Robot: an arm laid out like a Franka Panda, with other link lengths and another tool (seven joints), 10 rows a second.
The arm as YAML. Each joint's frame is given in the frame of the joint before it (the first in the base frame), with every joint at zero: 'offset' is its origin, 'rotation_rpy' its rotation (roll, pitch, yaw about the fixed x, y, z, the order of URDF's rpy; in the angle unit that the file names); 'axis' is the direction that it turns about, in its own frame. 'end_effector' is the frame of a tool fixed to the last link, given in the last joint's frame.
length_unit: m
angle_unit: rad
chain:
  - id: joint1
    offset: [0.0, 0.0, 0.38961]
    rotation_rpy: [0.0, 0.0, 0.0]
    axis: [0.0, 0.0, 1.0]
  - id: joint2
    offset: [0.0, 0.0, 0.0]
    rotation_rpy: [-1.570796, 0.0, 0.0]
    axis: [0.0, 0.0, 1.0]
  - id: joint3
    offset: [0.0, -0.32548, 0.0]
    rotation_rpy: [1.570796, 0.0, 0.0]
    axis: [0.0, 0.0, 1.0]
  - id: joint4
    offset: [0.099, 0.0, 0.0]
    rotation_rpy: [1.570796, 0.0, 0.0]
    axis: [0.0, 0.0, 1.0]
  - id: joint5
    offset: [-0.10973, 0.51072, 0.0]
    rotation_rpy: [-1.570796, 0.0, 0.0]
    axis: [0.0, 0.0, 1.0]
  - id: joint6
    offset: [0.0, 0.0, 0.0]
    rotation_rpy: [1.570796, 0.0, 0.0]
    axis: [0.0, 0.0, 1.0]
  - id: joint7
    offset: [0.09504, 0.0, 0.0]
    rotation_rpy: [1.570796, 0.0, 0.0]
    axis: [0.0, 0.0, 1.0]
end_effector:
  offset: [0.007, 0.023, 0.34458]
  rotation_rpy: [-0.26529, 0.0, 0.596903]
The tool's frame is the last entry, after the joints.
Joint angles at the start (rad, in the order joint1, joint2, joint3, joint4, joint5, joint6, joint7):
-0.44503 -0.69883 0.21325 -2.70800 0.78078 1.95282 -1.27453
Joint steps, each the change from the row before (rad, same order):
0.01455 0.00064 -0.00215 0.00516 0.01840 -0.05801 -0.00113
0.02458 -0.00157 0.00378 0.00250 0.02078 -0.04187 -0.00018
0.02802 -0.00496 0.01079 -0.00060 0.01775 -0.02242 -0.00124
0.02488 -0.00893 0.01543 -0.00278 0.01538 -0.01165 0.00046
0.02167 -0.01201 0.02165 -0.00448 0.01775 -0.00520 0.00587
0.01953 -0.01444 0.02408 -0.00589 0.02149 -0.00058 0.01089
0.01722 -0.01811 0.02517 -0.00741 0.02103 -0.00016 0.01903
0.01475 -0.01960 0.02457 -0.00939 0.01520 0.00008 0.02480
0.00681 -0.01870 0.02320 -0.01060 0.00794 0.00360 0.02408
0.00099 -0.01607 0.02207 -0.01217 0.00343 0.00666 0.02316
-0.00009 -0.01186 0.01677 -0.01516 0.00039 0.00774 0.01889
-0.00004 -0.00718 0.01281 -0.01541 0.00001 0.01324 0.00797
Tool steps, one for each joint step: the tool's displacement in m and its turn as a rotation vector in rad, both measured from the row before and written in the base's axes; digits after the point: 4 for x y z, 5 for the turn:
-0.0114 0.0244 0.0034 0.04509 0.02790 0.03793
-0.0096 0.0278 0.0037 0.03507 0.01920 0.04234
-0.0075 0.0263 0.0024 0.01774 0.00847 0.04235
-0.0064 0.0228 0.0017 0.00674 0.00267 0.03604
-0.0059 0.0217 0.0010 0.00146 0.00146 0.02826
-0.0052 0.0207 0.0011 0.00068 0.00043 0.01939
-0.0059 0.0189 0.0009 -0.00168 0.00365 0.01087
-0.0071 0.0153 -0.0010 -0.00732 0.00829 0.00475
-0.0056 0.0082 -0.0033 -0.01443 0.00770 -0.00367
-0.0044 0.0029 -0.0059 -0.01845 0.00880 -0.01060
-0.0045 -0.0005 -0.0085 -0.01707 0.01131 -0.01266
-0.0026 -0.0025 -0.0092 -0.01539 0.00451 -0.00952

